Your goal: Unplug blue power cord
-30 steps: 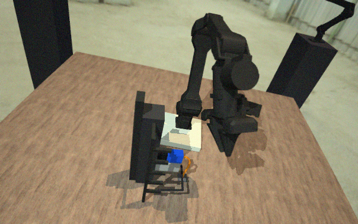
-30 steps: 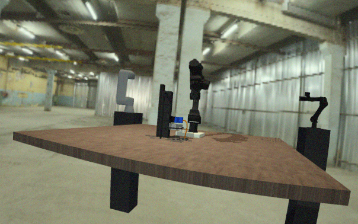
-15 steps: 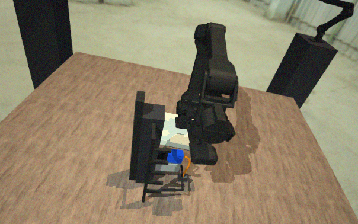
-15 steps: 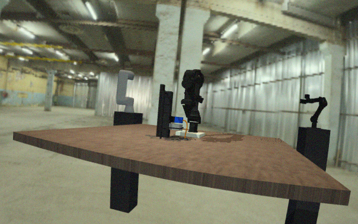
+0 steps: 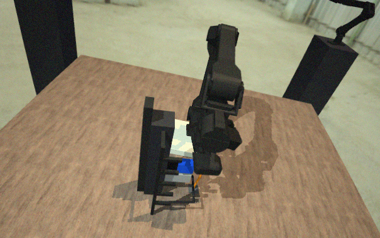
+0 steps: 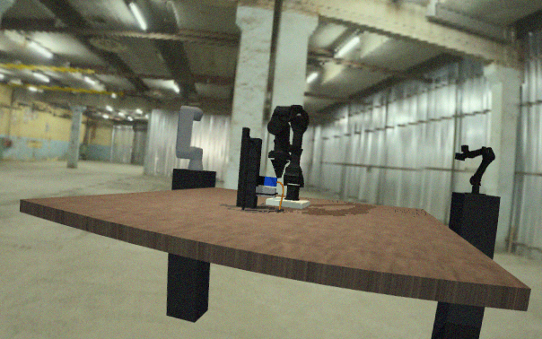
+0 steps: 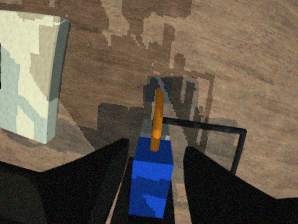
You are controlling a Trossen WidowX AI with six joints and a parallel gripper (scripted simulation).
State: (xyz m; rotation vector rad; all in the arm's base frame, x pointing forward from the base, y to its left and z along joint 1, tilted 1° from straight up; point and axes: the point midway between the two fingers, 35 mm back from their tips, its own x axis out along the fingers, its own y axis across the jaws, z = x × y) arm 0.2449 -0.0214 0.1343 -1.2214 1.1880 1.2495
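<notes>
Right now my gripper tip is 50 mm to the left of the blue plug and 10 mm above it.
</notes>
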